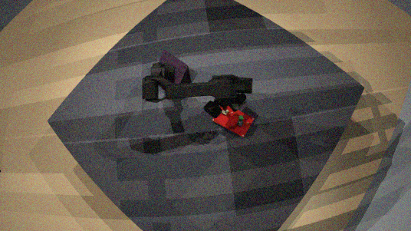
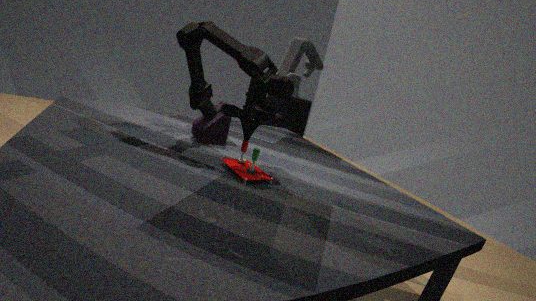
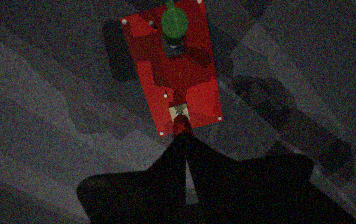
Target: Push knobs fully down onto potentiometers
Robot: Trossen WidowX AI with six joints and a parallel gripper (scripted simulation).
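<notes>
My gripper tip is now 2 cm above the red knob. Also, from my gripper tip: green knob (9 cm ahead, 1 cm to the right, 1 cm below).
</notes>
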